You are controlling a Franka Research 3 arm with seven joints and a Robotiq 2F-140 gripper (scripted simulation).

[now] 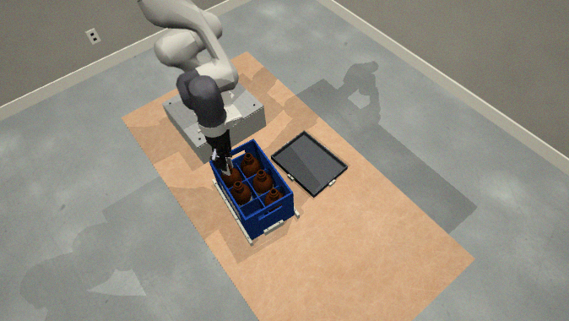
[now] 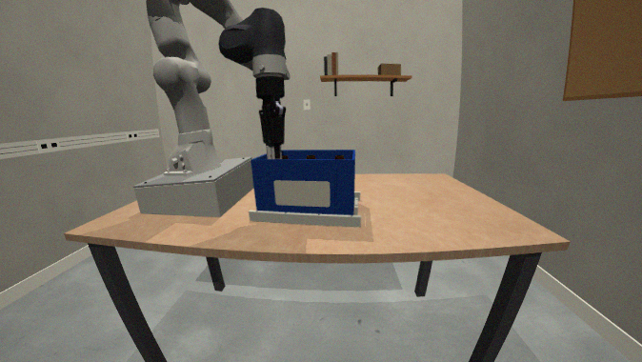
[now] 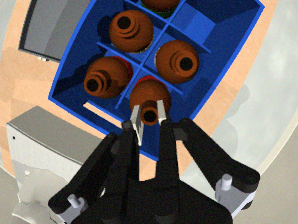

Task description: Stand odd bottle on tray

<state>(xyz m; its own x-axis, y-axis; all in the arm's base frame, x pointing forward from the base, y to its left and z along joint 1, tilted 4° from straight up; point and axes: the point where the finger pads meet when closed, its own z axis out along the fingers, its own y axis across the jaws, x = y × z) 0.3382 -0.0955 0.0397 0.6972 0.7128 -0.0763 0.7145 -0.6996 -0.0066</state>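
Now: hand 80 mm above the bottle. Round my hand: blue crate 90 mm below, 90 mm ahead, 50 mm to the left; then dark grey tray 310 mm to the left, 160 mm below, 60 mm ahead.
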